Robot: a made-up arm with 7 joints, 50 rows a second.
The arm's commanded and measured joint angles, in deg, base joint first. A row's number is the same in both.
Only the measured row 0 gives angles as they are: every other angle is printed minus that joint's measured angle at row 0.
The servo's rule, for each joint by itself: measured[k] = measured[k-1] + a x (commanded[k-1-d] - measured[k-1]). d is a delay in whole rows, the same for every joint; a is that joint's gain. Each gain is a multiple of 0.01, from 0.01 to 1. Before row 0 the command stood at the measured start. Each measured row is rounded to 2 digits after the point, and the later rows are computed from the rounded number. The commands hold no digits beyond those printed.
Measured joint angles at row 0: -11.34, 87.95, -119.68, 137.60, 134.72, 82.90, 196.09
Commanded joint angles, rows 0 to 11: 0.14, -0.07, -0.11, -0.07, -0.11, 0.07, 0.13; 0.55, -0.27, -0.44, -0.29, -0.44, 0.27, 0.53; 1.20, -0.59, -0.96, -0.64, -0.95, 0.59, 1.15; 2.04, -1.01, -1.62, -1.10, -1.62, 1.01, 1.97; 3.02, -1.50, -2.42, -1.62, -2.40, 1.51, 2.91; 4.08, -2.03, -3.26, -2.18, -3.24, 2.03, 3.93; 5.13, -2.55, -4.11, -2.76, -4.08, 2.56, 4.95; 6.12, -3.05, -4.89, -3.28, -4.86, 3.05, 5.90; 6.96, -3.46, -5.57, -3.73, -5.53, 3.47, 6.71; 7.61, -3.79, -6.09, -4.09, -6.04, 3.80, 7.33; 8.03, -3.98, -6.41, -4.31, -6.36, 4.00, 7.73; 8.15, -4.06, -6.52, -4.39, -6.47, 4.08, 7.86
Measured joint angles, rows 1 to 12: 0.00, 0.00, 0.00, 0.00, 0.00, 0.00, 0.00; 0.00, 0.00, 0.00, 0.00, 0.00, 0.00, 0.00; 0.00, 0.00, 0.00, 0.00, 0.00, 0.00, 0.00; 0.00, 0.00, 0.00, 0.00, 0.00, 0.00, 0.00; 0.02, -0.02, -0.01, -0.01, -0.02, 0.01, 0.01; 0.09, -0.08, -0.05, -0.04, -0.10, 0.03, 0.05; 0.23, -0.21, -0.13, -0.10, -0.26, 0.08, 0.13; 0.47, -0.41, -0.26, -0.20, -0.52, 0.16, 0.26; 0.80, -0.68, -0.45, -0.34, -0.88, 0.28, 0.45; 1.23, -1.02, -0.70, -0.52, -1.33, 0.44, 0.69; 1.74, -1.40, -1.01, -0.74, -1.85, 0.63, 0.99; 2.31, -1.81, -1.36, -0.99, -2.42, 0.85, 1.33
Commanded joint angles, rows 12 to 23: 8.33, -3.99, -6.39, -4.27, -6.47, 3.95, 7.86; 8.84, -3.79, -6.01, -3.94, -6.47, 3.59, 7.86; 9.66, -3.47, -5.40, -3.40, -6.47, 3.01, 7.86; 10.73, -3.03, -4.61, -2.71, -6.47, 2.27, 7.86; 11.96, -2.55, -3.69, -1.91, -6.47, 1.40, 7.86; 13.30, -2.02, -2.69, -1.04, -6.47, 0.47, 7.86; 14.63, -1.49, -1.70, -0.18, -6.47, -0.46, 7.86; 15.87, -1.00, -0.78, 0.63, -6.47, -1.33, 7.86; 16.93, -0.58, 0.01, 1.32, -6.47, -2.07, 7.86; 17.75, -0.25, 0.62, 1.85, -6.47, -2.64, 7.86; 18.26, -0.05, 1.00, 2.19, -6.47, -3.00, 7.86; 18.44, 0.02, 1.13, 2.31, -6.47, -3.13, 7.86
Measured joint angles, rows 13 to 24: 2.91, -2.22, -1.74, -1.26, -3.01, 1.09, 1.71; 3.52, -2.61, -2.13, -1.54, -3.59, 1.33, 2.10; 4.11, -2.95, -2.52, -1.82, -4.12, 1.57, 2.49; 4.64, -3.23, -2.88, -2.08, -4.57, 1.80, 2.87; 5.12, -3.42, -3.20, -2.30, -4.93, 1.99, 3.22; 5.60, -3.51, -3.45, -2.46, -5.22, 2.13, 3.54; 6.13, -3.50, -3.63, -2.55, -5.46, 2.21, 3.84; 6.73, -3.38, -3.72, -2.57, -5.65, 2.22, 4.12; 7.41, -3.17, -3.72, -2.50, -5.81, 2.15, 4.38; 8.18, -2.88, -3.63, -2.35, -5.94, 2.00, 4.62; 9.02, -2.53, -3.46, -2.13, -6.04, 1.78, 4.85; 9.91, -2.15, -3.22, -1.85, -6.12, 1.50, 5.06
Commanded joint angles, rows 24 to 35: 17.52, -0.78, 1.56, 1.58, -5.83, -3.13, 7.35; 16.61, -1.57, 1.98, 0.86, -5.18, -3.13, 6.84; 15.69, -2.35, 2.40, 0.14, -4.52, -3.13, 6.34; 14.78, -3.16, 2.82, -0.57, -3.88, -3.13, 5.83; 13.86, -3.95, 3.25, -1.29, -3.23, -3.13, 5.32; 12.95, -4.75, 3.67, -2.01, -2.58, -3.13, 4.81; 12.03, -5.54, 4.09, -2.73, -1.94, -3.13, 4.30; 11.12, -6.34, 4.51, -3.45, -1.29, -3.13, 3.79; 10.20, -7.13, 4.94, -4.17, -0.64, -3.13, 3.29; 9.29, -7.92, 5.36, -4.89, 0.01, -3.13, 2.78; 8.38, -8.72, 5.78, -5.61, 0.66, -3.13, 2.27; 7.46, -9.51, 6.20, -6.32, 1.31, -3.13, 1.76
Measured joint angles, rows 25 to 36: 10.82, -1.76, -2.93, -1.53, -6.19, 1.18, 5.26; 11.72, -1.38, -2.61, -1.19, -6.24, 0.84, 5.44; 12.57, -1.05, -2.29, -0.85, -6.28, 0.49, 5.61; 13.33, -0.78, -1.98, -0.53, -6.32, 0.16, 5.77; 13.87, -0.78, -1.66, -0.32, -6.23, -0.14, 5.88; 14.23, -0.98, -1.33, -0.20, -6.03, -0.41, 5.95; 14.42, -1.32, -0.99, -0.17, -5.74, -0.65, 5.98; 14.47, -1.78, -0.65, -0.21, -5.39, -0.87, 5.97; 14.39, -2.32, -0.30, -0.32, -4.98, -1.07, 5.92; 14.20, -2.93, 0.06, -0.49, -4.52, -1.26, 5.84; 13.92, -3.58, 0.42, -0.71, -4.03, -1.43, 5.73; 13.56, -4.27, 0.79, -0.98, -3.51, -1.58, 5.59
